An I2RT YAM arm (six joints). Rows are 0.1 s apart.
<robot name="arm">
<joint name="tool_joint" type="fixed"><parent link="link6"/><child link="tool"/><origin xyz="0 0 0" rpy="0 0 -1.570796"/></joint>
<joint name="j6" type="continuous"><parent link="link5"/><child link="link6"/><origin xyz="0 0.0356 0.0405" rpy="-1.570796 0 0"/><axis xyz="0 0 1"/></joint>
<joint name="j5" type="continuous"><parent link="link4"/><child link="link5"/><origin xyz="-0.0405 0.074 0.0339" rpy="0 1.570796 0"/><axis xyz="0 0 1"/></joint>
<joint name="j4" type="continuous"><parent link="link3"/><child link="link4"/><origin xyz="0.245 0.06 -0.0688" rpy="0 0 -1.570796"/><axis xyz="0 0 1"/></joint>
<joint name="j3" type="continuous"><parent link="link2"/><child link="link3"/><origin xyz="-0.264 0 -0.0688" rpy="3.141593 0 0"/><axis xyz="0 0 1"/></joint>
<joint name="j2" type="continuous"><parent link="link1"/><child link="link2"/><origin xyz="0.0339 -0.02 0.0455" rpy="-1.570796 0 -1.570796"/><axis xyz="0 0 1"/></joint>
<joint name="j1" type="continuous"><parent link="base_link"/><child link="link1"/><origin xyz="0 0 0.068" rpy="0 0 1.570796"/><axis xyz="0 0 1"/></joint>
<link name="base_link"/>
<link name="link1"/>
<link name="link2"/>
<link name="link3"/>
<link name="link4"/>
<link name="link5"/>
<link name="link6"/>
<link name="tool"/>
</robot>
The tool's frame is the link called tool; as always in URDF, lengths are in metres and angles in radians. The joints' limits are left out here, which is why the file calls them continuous.
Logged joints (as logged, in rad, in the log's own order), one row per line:
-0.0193, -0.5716, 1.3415, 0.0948, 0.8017, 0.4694
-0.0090, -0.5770, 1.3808, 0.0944, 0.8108, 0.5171
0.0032, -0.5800, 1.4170, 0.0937, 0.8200, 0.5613
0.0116, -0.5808, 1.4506, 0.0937, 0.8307, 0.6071
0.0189, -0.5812, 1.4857, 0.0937, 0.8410, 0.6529
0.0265, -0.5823, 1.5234, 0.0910, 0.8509, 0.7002
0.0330, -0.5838, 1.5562, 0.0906, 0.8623, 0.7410
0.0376, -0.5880, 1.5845, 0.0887, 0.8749, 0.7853
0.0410, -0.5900, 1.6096, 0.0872, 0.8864, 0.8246
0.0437, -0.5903, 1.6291, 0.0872, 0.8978, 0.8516
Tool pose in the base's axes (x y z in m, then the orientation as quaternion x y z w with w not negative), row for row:
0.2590, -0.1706, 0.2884, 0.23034, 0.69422, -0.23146, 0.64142
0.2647, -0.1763, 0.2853, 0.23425, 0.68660, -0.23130, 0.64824
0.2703, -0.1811, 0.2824, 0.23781, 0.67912, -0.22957, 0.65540
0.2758, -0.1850, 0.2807, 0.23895, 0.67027, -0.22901, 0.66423
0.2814, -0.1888, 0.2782, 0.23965, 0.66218, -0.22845, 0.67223
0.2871, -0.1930, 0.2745, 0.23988, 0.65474, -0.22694, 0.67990
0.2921, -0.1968, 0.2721, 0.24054, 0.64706, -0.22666, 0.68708
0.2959, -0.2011, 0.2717, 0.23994, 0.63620, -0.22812, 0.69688
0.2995, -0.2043, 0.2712, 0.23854, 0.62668, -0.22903, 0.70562
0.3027, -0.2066, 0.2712, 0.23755, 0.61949, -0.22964, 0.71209
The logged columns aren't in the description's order. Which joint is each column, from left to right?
Columns, left to right: j6, j1, j2, j5, j3, j4.
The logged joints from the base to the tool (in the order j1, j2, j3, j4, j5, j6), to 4 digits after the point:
-0.5716, 1.3415, 0.8017, 0.4694, 0.0948, -0.0193
-0.5770, 1.3808, 0.8108, 0.5171, 0.0944, -0.0090
-0.5800, 1.4170, 0.8200, 0.5613, 0.0937, 0.0032
-0.5808, 1.4506, 0.8307, 0.6071, 0.0937, 0.0116
-0.5812, 1.4857, 0.8410, 0.6529, 0.0937, 0.0189
-0.5823, 1.5234, 0.8509, 0.7002, 0.0910, 0.0265
-0.5838, 1.5562, 0.8623, 0.7410, 0.0906, 0.0330
-0.5880, 1.5845, 0.8749, 0.7853, 0.0887, 0.0376
-0.5900, 1.6096, 0.8864, 0.8246, 0.0872, 0.0410
-0.5903, 1.6291, 0.8978, 0.8516, 0.0872, 0.0437

